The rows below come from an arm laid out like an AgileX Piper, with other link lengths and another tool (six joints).
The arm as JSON. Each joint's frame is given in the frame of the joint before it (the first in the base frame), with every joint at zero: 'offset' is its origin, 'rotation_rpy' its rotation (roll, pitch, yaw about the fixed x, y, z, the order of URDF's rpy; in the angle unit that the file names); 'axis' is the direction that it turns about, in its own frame. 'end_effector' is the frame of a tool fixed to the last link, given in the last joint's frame.
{
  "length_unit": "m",
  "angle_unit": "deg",
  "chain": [
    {
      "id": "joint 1",
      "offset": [
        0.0,
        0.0,
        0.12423
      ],
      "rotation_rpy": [
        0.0,
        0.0,
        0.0
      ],
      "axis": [
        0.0,
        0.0,
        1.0
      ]
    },
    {
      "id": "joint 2",
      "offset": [
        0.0,
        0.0,
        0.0
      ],
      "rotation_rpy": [
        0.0,
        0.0,
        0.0
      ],
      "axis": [
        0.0,
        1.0,
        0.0
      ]
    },
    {
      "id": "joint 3",
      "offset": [
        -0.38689,
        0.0,
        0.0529
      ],
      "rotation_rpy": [
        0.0,
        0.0,
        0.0
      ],
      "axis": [
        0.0,
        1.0,
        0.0
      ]
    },
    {
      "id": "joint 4",
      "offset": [
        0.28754,
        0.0,
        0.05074
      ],
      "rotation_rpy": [
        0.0,
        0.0,
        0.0
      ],
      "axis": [
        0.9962,
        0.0,
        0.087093
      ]
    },
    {
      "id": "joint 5",
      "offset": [
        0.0,
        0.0,
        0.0
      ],
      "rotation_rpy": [
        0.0,
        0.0,
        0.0
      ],
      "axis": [
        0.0,
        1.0,
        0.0
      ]
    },
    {
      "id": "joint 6",
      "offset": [
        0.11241,
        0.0,
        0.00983
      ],
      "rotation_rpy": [
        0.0,
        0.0,
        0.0
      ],
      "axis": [
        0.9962,
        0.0,
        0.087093
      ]
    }
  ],
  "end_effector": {
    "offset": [
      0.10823,
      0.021,
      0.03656
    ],
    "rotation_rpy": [
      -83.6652,
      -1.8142,
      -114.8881
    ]
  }
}
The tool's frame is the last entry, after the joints.
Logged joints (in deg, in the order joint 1, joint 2, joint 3, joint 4, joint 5, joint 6), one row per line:
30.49 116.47 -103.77 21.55 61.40 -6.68
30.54 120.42 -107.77 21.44 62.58 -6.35
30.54 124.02 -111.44 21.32 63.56 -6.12
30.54 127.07 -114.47 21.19 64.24 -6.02
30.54 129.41 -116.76 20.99 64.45 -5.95
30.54 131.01 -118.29 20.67 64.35 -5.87
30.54 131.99 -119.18 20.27 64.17 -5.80
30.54 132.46 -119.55 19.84 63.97 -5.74
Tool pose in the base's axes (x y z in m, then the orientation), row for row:
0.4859 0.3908 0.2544 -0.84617 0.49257 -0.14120 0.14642
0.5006 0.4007 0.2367 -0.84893 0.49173 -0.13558 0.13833
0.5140 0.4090 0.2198 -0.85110 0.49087 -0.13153 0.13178
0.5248 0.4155 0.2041 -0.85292 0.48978 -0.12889 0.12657
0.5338 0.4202 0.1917 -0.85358 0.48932 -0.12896 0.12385
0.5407 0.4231 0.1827 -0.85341 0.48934 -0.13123 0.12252
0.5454 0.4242 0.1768 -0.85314 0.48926 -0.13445 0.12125
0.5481 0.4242 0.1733 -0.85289 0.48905 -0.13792 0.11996
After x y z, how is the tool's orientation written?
As a quaternion, x y z w.
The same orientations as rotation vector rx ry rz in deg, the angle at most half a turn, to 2 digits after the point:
-139.57 81.24 -23.29
-140.66 81.48 -22.46
-141.54 81.63 -21.87
-142.27 81.70 -21.50
-142.60 81.74 -21.54
-142.68 81.81 -21.94
-142.74 81.86 -22.49
-142.80 81.88 -23.09

